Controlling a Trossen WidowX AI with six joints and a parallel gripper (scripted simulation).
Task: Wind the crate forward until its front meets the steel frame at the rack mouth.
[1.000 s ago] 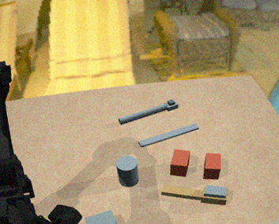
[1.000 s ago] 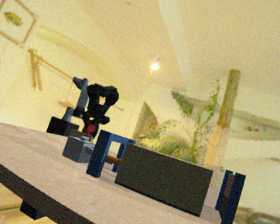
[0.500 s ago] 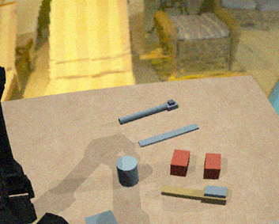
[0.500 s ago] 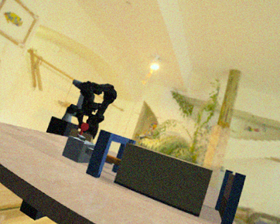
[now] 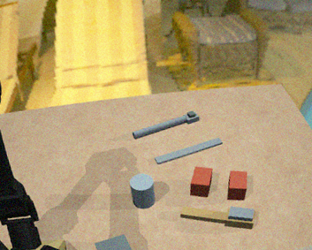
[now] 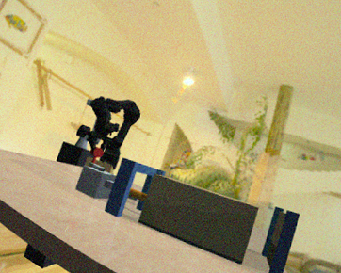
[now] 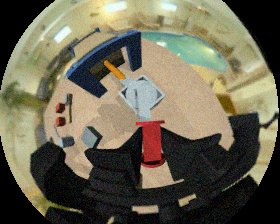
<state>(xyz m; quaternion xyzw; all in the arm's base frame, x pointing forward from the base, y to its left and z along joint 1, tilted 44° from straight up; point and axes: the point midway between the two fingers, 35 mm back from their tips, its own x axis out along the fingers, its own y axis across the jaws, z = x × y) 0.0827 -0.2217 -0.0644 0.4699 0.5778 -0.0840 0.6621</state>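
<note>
My gripper tip is 3 cm above the winch handle, 2 cm short of it and 1 cm to the left of it. The rest, counted from my gripper tip: grey winch: 10 cm below, 6 cm to the right, 5 cm ahead; then blue frame: 23 cm ahead, 6 cm to the right, 3 cm below; then red spool-shaped piece: 1 cm to the left, 1 cm behind.
</note>
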